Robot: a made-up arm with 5 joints.
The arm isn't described. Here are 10 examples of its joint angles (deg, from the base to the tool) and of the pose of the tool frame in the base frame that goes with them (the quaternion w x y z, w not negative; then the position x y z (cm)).
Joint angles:
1: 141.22 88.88 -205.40 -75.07 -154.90
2: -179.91 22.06 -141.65 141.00 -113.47
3: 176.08 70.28 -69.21 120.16 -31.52
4: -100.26 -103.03 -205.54 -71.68 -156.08
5: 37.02 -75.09 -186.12 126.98 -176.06
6: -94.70 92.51 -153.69 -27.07 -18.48
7: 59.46 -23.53 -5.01 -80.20 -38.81
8: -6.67 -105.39 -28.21 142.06 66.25
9: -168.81 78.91 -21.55 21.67 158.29
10: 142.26 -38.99 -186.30 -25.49 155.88
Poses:
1: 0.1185 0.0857 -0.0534 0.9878 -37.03 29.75 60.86
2: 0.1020 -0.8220 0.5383 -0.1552 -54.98 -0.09 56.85
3: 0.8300 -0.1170 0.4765 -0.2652 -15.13 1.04 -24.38
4: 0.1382 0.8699 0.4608 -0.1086 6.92 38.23 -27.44
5: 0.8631 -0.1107 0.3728 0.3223 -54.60 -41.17 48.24
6: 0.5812 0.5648 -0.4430 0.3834 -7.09 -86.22 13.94
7: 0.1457 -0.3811 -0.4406 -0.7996 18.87 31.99 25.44
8: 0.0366 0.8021 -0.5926 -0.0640 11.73 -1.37 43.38
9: 0.0583 0.7399 0.2185 0.6336 21.64 4.28 -27.33
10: 0.4190 0.5751 -0.0687 0.6993 56.41 -43.66 63.14
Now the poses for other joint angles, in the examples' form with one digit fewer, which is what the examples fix.
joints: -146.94 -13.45 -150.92 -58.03 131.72
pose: 0.123 0.274 0.236 0.924 14.9 9.7 98.3
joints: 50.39 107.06 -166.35 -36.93 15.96
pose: 0.407 -0.638 -0.198 -0.623 52.3 63.3 8.6
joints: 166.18 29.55 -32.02 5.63 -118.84
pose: 0.011 -0.793 0.608 -0.025 -38.7 9.5 -22.2
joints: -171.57 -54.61 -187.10 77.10 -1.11
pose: 0.989 0.011 -0.133 0.063 70.8 10.5 70.5
